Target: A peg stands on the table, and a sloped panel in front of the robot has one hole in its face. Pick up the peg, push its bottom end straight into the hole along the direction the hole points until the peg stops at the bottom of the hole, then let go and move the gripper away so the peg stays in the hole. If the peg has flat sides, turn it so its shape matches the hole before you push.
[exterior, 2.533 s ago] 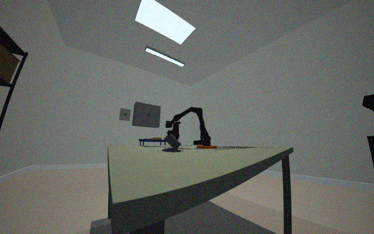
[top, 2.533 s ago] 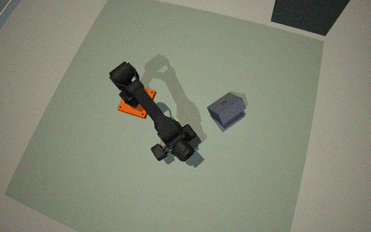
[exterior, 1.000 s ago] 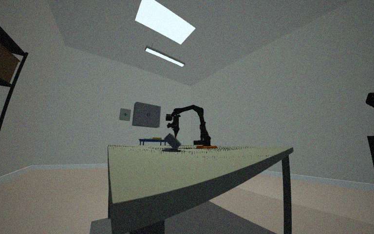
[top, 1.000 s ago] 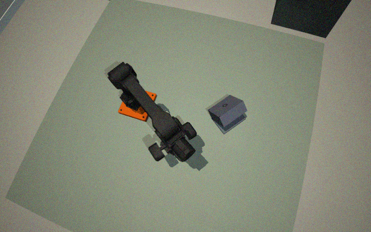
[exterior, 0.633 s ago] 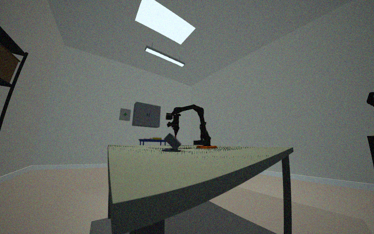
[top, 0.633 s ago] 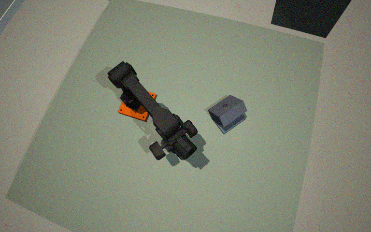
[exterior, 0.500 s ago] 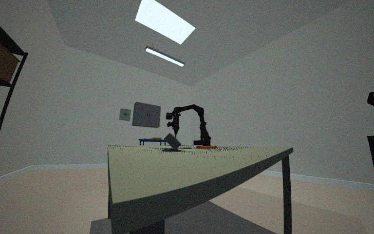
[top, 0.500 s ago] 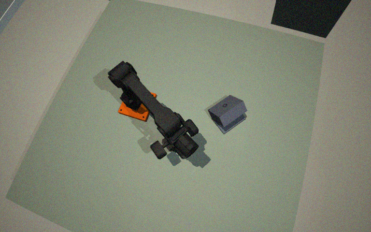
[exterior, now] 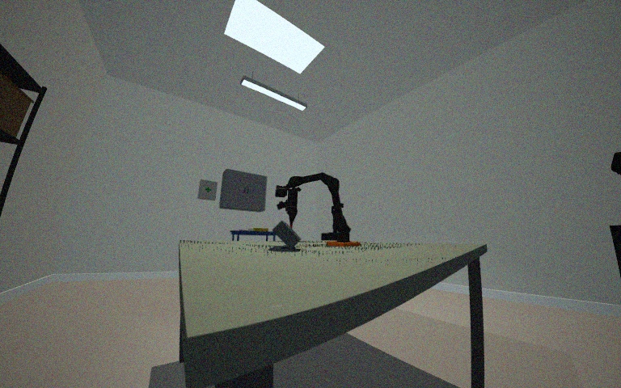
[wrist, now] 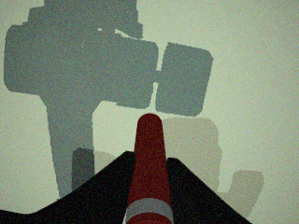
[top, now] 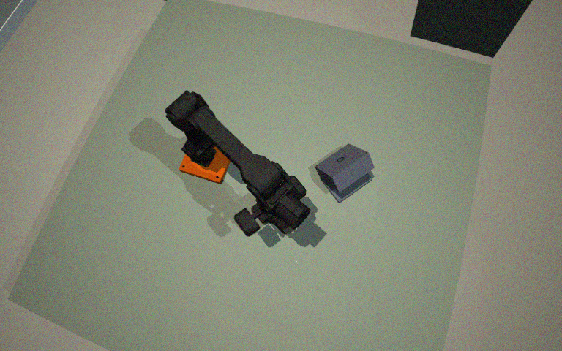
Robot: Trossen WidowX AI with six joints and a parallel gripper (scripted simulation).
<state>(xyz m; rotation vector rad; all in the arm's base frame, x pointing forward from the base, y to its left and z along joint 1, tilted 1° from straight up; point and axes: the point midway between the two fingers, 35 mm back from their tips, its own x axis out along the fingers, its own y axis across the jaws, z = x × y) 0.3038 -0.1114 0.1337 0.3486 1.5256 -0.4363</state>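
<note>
My gripper tip is 23 cm to the right of the grey sloped panel, 13 cm short of it and 6 cm above it. Also, from my gripper tip: red peg 2 cm above.
</note>
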